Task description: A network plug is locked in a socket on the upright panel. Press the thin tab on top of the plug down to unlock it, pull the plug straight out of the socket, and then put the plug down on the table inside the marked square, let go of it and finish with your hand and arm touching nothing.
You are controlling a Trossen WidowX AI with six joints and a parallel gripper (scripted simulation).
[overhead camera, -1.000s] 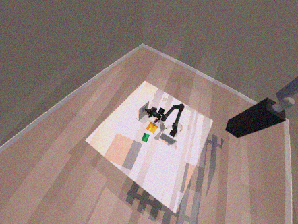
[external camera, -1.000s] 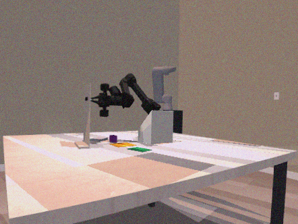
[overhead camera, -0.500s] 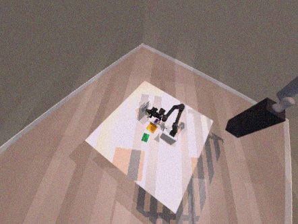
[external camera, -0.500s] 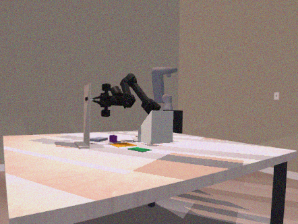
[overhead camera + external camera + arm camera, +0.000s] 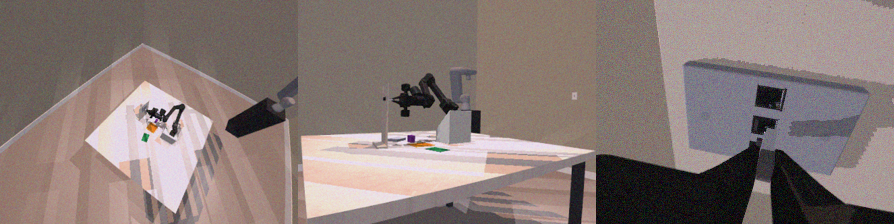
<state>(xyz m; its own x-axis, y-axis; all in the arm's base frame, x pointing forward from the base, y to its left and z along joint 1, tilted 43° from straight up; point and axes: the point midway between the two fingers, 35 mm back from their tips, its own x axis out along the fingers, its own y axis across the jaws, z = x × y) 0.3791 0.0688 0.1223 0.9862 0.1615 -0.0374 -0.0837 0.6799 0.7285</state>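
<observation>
Now: gripper tip 250 mm above the orange square, 160 mm past it and 40 mm to the right of it. From my gripper tip the other things lie so: grey patch 240 mm below, 170 mm to the right, 90 mm behind; network plug right at my gripper tip; green patch 250 mm below, 210 mm to the left, 170 mm behind.
</observation>
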